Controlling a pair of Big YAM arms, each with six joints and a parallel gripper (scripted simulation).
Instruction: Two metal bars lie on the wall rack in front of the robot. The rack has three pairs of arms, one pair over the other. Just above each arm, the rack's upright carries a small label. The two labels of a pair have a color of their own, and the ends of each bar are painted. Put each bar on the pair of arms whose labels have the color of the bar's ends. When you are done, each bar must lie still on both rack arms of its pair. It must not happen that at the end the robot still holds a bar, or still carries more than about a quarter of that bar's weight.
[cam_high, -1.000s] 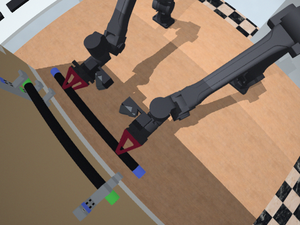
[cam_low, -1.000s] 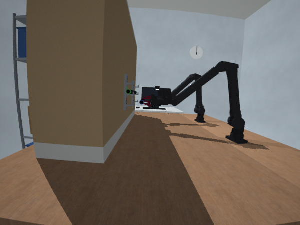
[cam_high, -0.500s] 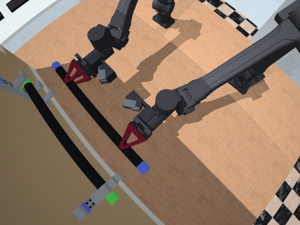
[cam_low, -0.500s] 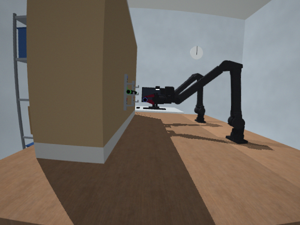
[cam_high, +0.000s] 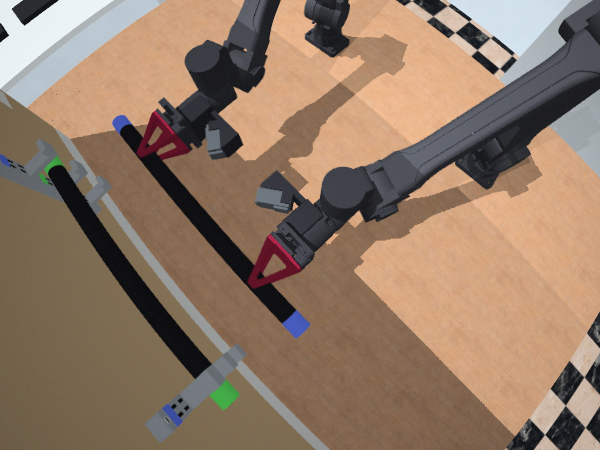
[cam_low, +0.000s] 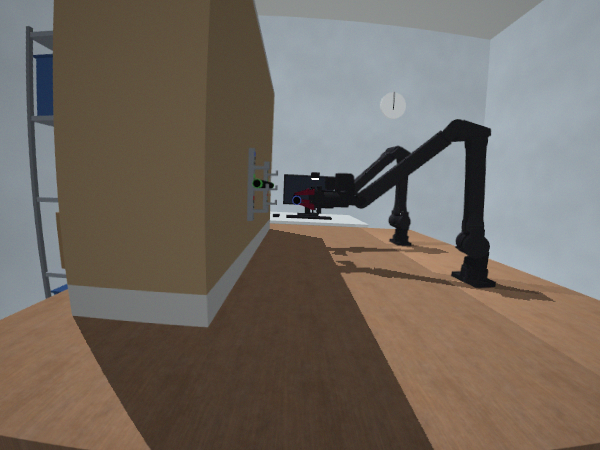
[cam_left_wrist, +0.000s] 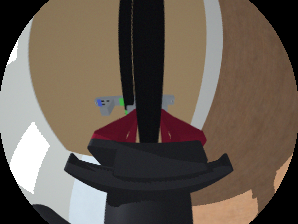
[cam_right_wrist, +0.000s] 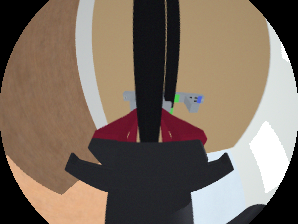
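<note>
My right hand is 15 cm to the right of the blue-ended bar. The rest, counted from my right hand: brown wall: 32 cm ahead, 21 cm above, 17 cm to the left; green-ended bar: 15 cm to the left, 14 cm ahead, 5 cm above.
</note>
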